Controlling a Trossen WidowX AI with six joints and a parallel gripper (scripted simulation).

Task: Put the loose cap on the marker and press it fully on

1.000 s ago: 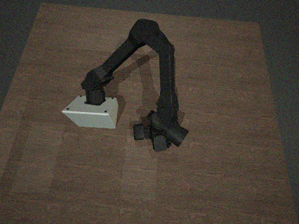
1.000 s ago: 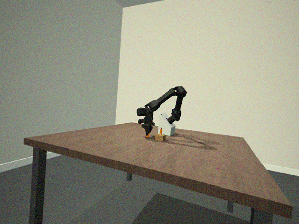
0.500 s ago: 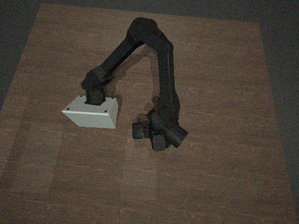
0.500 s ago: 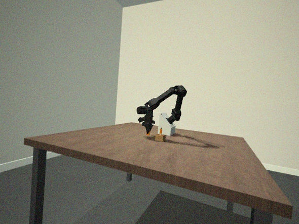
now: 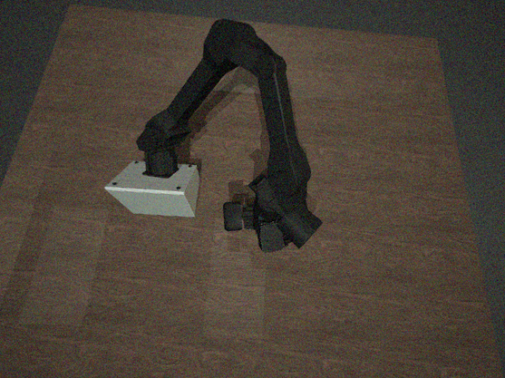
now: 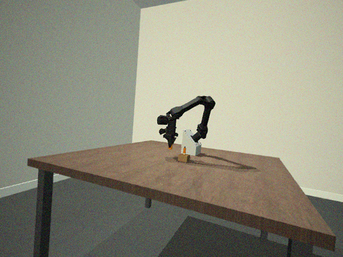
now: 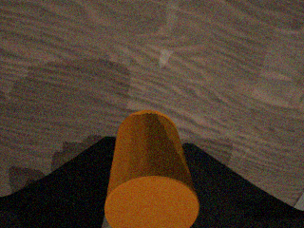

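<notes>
Right now the holder block is 3 cm ahead of my gripper tip, 13 cm to the left of it and 5 cm below it. The rest, counted from my gripper tip: orange cap (1 cm above).
</notes>
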